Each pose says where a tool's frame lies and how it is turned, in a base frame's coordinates. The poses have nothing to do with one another.
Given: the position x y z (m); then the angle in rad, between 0 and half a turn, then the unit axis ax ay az.
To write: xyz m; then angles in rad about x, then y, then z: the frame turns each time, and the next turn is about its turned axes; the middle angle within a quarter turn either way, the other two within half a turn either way. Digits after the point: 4 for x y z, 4 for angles.
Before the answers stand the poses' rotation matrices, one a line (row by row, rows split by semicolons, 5 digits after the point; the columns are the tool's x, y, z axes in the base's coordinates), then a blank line. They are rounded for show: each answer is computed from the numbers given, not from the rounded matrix.
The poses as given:
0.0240 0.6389 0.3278 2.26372 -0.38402 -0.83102 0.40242
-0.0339 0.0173 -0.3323 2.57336 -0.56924 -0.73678 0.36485
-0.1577 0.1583 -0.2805 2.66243 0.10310 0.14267 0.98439
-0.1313 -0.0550 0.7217 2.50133 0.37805 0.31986 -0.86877
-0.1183 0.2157 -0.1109 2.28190 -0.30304 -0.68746 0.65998
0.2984 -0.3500 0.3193 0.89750 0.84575 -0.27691 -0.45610
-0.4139 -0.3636 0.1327 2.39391 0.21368 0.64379 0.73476
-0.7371 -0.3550 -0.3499 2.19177 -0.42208 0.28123 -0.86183
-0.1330 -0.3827 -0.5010 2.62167 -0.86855 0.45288 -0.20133
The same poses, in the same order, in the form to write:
-0.39712 0.21337 -0.89262; 0.83259 0.49294 -0.25258; 0.38612 -0.84350 -0.37340
-0.24570 0.57656 -0.77923; 0.96925 0.15754 -0.18905; 0.01376 -0.80172 -0.59754
-0.86732 -0.42608 0.25733; 0.48160 -0.84896 0.21753; 0.12577 0.31260 0.94152
-0.54440 0.73691 -0.40074; -0.30111 -0.61758 -0.72658; -0.78292 -0.27488 0.55810
-0.50090 -0.15573 -0.85138; 0.84432 0.12838 -0.52023; 0.19031 -0.97942 0.06718
0.89283 0.26841 -0.36169; -0.44473 0.65243 -0.61364; 0.07127 0.70873 0.70187
-0.65413 -0.26116 0.70987; 0.73803 -0.01489 0.67460; -0.16561 0.96518 0.20248
-0.30002 0.51317 0.80414; -0.88871 -0.45672 -0.04011; 0.34668 -0.72668 0.59308
0.54120 -0.63469 0.55161; -0.83473 -0.48476 0.26120; 0.10162 -0.60181 -0.79215

0.0240 0.6389 0.3278 2.5469 -1.1031 -2.6486
-0.0339 0.0173 -0.3323 2.8352 -0.8934 -1.9736
-0.1577 0.1583 -0.2805 -0.2271 0.2603 2.6850
-0.1313 -0.0550 0.7217 0.9158 -0.4123 -2.2071
-0.1183 0.2157 -0.1109 1.4424 -1.0186 2.8402
0.2984 -0.3500 0.3193 0.7184 -0.3701 -0.2920
-0.4139 -0.3636 0.1327 -1.2792 0.7893 2.7617
-0.7371 -0.3550 -0.3499 0.0675 0.9342 -2.0998
-0.1330 -0.3827 -0.5010 -2.8231 0.5843 0.8647

